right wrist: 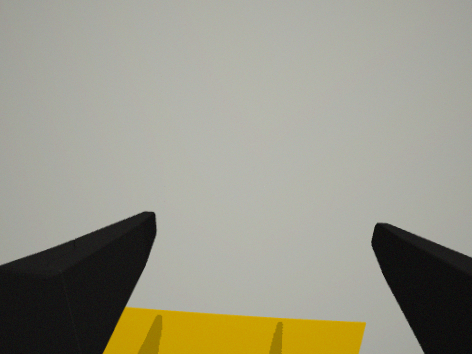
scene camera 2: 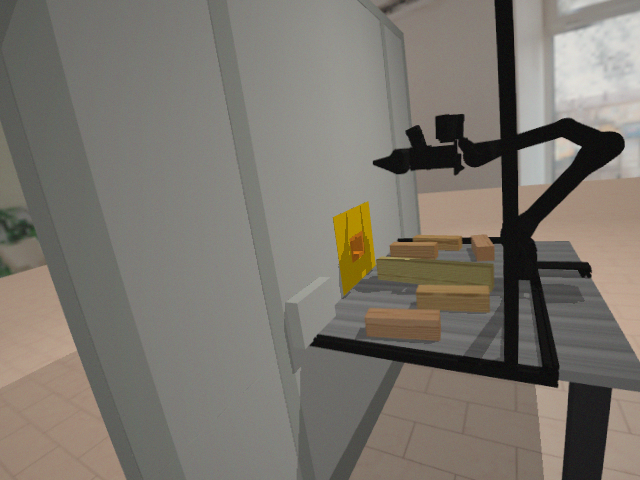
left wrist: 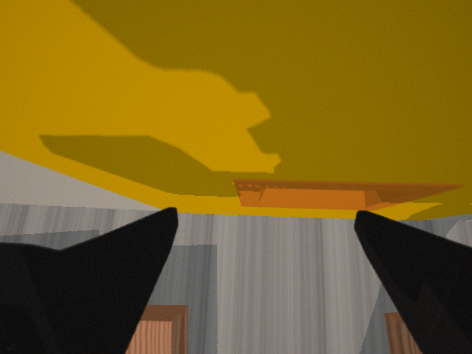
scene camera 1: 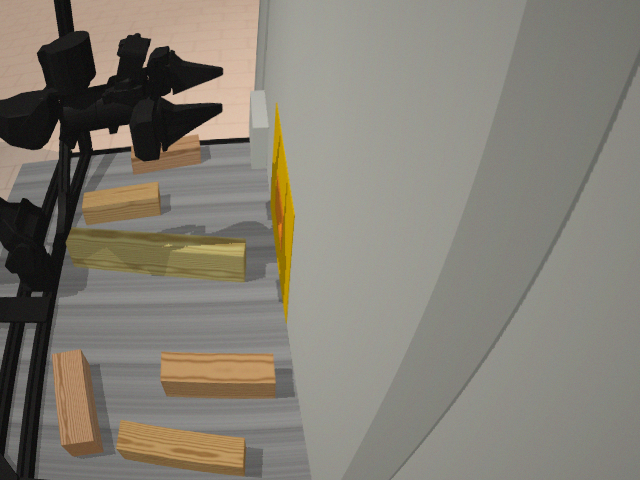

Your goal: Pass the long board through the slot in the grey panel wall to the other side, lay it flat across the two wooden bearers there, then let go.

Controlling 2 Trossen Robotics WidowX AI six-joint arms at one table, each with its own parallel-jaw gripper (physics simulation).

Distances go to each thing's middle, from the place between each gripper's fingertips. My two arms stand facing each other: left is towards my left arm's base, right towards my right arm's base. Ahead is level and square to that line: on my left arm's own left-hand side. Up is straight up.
Scene:
The orange slot (left wrist: 340, 195) lies 30 mm behind my right hand, 110 mm to the left of it and 240 mm below it. From my right hand the other things lie so: grey block (scene camera 2: 310, 310) (340 mm behind, 120 mm to the left, 300 mm below).
Right now the orange slot is 40 mm to the right of my left hand, 30 mm behind it and 20 mm below it. The rest, counted from my left hand: grey block 340 mm behind, 80 mm below, 30 mm to the right.

